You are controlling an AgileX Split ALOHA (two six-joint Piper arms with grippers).
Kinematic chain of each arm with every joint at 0, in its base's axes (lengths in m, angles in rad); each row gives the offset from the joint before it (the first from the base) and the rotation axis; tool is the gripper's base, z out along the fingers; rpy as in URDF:
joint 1: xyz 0 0 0.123 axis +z
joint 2: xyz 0 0 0 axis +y
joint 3: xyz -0.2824 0 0.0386 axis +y
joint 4: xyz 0.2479 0 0.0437 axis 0.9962 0 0.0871
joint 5: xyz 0 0 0 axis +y
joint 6: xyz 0.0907 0 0.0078 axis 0.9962 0 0.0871
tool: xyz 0 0 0 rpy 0 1.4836 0
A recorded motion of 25 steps. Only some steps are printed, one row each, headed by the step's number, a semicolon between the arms.
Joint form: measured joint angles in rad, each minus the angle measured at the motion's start. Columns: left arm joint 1, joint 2, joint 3, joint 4, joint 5, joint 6; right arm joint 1, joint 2, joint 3, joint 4, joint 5, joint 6.
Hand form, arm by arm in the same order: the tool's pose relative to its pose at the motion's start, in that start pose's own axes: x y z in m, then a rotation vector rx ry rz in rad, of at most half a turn. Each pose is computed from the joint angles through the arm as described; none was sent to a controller.
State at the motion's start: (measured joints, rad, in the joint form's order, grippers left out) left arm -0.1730 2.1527 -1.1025 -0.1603 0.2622 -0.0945; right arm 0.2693 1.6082 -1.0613 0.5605 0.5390 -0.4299
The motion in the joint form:
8: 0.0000 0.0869 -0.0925 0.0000 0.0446 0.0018; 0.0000 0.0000 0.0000 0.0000 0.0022 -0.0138
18: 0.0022 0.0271 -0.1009 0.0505 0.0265 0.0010; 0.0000 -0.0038 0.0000 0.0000 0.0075 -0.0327
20: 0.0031 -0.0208 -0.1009 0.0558 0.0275 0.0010; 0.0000 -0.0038 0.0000 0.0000 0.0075 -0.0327
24: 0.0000 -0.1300 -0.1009 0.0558 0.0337 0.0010; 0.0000 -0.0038 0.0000 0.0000 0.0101 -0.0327
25: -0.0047 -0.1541 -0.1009 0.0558 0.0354 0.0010; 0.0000 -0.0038 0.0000 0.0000 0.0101 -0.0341
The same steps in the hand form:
8: -0.0086 -0.0019 0.0216 -0.0028 0.0390 0.0021; 0.0002 0.0001 0.0000 -0.0009 0.0020 -0.0138
18: -0.0247 -0.0044 -0.0003 -0.0005 -0.0471 0.0502; 0.0002 0.0007 -0.0012 -0.0034 0.0031 -0.0337
20: -0.0330 -0.0068 -0.0177 0.0079 -0.0931 0.0561; 0.0002 0.0007 -0.0012 -0.0034 0.0031 -0.0337
24: -0.0478 -0.0136 -0.0587 0.0323 -0.1930 0.0628; 0.0005 0.0008 -0.0012 -0.0045 0.0055 -0.0337
25: -0.0500 -0.0166 -0.0679 0.0393 -0.2143 0.0678; 0.0005 0.0008 -0.0012 -0.0045 0.0055 -0.0351

